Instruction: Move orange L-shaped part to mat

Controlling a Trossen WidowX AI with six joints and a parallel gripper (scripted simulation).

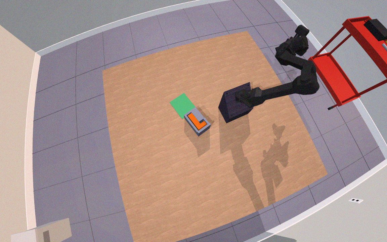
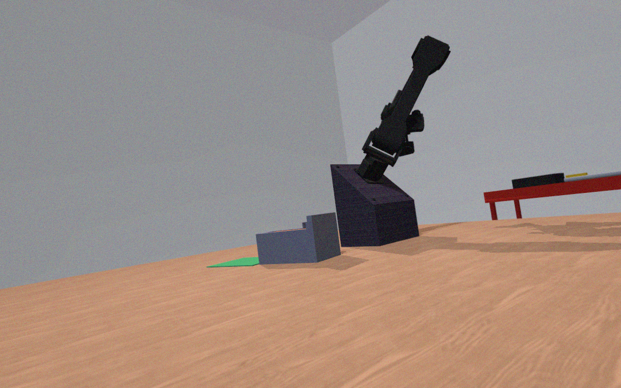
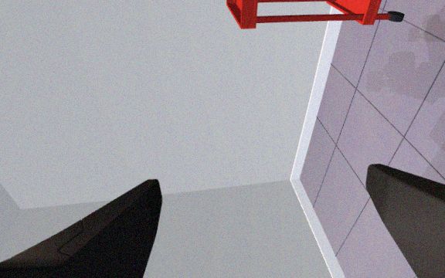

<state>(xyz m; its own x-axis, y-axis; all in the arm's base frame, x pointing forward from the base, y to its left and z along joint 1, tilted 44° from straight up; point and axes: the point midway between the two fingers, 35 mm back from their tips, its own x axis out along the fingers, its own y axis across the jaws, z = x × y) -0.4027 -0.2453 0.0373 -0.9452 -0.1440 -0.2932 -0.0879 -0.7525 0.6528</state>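
Now: the orange L-shaped part 710 mm ahead of my gripper tip, 190 mm to the left of it and 290 mm below it. Also, from my gripper tip: green mat: 760 mm ahead, 30 mm to the left, 350 mm below.
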